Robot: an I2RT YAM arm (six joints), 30 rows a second.
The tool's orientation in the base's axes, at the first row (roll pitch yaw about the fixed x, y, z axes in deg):
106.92 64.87 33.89
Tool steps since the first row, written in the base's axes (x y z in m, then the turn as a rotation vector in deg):
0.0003 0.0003 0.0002 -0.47 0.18 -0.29
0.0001 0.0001 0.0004 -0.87 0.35 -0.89
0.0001 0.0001 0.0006 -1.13 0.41 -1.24
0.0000 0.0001 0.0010 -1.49 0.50 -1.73
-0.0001 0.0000 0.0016 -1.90 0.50 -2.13
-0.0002 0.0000 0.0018 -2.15 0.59 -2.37
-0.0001 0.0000 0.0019 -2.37 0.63 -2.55
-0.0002 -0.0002 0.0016 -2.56 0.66 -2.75
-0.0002 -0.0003 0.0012 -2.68 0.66 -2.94
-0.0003 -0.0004 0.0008 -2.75 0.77 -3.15
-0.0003 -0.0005 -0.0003 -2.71 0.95 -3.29
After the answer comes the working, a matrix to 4 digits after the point.
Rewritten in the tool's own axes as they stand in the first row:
0.0000 0.0004 -0.0002 0.14 -0.49 -0.28
-0.0003 0.0003 -0.0001 0.58 -1.04 -0.49
-0.0005 0.0004 -0.0001 0.82 -1.40 -0.59
-0.0009 0.0004 -0.0002 1.16 -1.90 -0.73
-0.0015 0.0006 -0.0002 1.38 -2.42 -0.81
-0.0017 0.0006 -0.0003 1.53 -2.72 -0.94
-0.0018 0.0007 -0.0003 1.62 -2.97 -1.02
-0.0016 0.0004 -0.0001 1.74 -3.21 -1.09
-0.0012 0.0002 0.0001 1.87 -3.40 -1.10
-0.0009 0.0000 0.0002 2.06 -3.52 -1.20
0.0000 -0.0005 0.0004 2.25 -3.50 -1.34

The tool's axes in the first row as the columns of a matrix, in the base's axes (rounded; the answer above uses it unrounded):
0.3525 0.8813 0.3147
0.2368 0.2414 -0.9411
-0.9053 0.4063 -0.1236

